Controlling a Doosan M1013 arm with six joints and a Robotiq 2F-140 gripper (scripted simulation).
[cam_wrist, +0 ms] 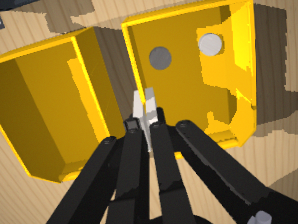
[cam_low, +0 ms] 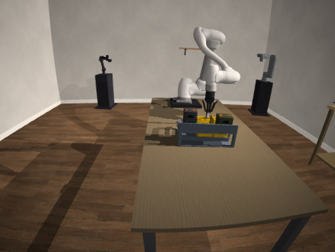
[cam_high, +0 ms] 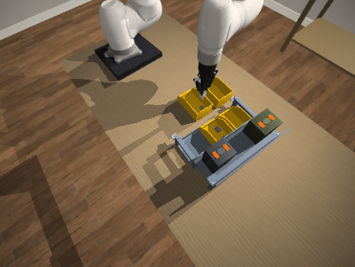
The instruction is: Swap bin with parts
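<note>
The shelf lip lies 13 cm ahead of my hand, 7 cm below it and 6 cm to the right of it. From my hand the other things lie so: dark grey box 32 cm ahead, 16 cm to the right, 9 cm above; then green box 31 cm ahead, 7 cm to the left, 7 cm above.
</note>
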